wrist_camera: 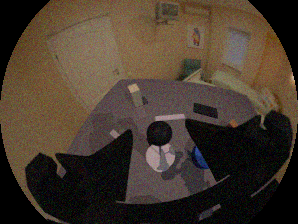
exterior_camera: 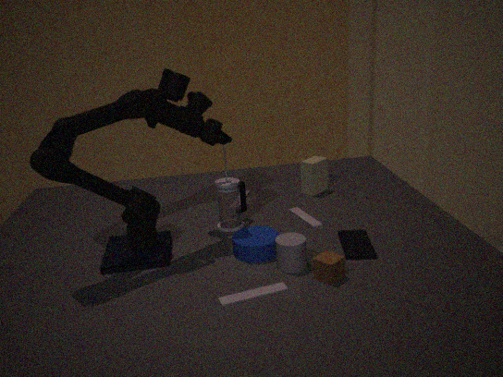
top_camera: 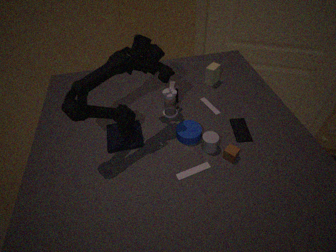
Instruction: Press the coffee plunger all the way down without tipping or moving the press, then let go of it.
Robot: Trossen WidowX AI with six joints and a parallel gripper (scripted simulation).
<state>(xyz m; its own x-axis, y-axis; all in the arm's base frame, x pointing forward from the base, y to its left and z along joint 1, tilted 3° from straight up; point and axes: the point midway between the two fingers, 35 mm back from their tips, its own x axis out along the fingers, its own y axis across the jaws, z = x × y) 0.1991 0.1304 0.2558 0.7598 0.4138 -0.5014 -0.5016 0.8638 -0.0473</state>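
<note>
Now: the coffee press 130 mm below my gripper tip and 10 mm to the left of it. Also, from my gripper tip: grey cylinder: 250 mm to the right, 230 mm below, 150 mm ahead; then pale block: 270 mm ahead, 240 mm to the left, 210 mm below; then blue round box: 240 mm below, 170 mm to the right, 70 mm ahead.
</note>
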